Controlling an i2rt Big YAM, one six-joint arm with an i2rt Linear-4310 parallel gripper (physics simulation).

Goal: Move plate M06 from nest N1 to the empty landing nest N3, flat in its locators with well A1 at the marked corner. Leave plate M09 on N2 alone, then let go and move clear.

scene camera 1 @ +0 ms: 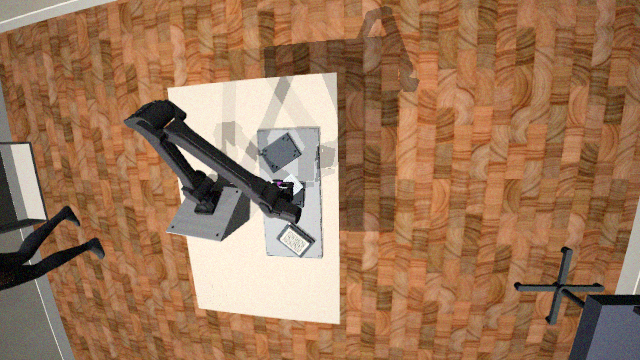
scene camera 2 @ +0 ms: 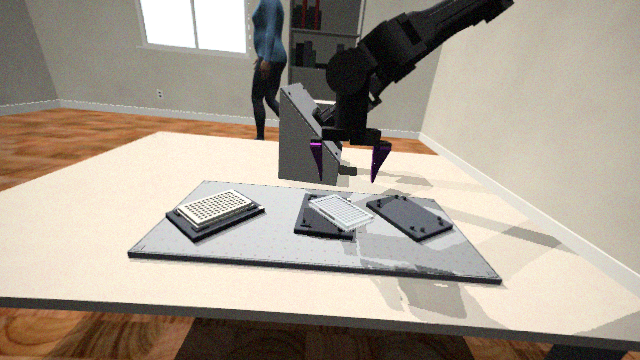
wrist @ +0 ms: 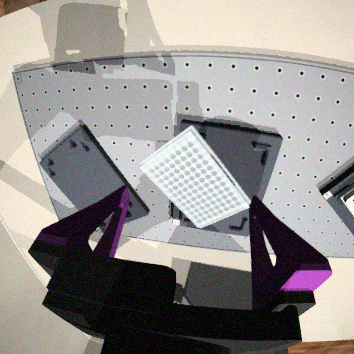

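Note:
A pale translucent well plate [scene camera 1: 295, 182] [scene camera 2: 341, 211] [wrist: 196, 177] lies askew on the dark middle nest [scene camera 2: 312, 220] [wrist: 240, 150], turned against its locators and overhanging one side. A dark nest with small posts [scene camera 1: 281, 151] [scene camera 2: 412, 215] [wrist: 90, 170] is empty. A cream well plate [scene camera 1: 296, 241] [scene camera 2: 216, 207] sits on the third nest [scene camera 2: 200, 233]. Plate and nest labels and the A1 mark are unreadable. My gripper [scene camera 2: 347, 181] [wrist: 188, 196] is open and empty, above the nests, its purple fingers wide apart; the arm partly hides it in scene camera 1.
The nests stand on a grey perforated board [scene camera 1: 314, 220] [scene camera 2: 270, 245] [wrist: 150, 95] on the cream table [scene camera 1: 265, 285] [scene camera 2: 75, 235]. A grey wedge-shaped base [scene camera 1: 200, 225] [scene camera 2: 300, 145] carries the arm behind the board. A person [scene camera 2: 270, 45] stands beyond the table.

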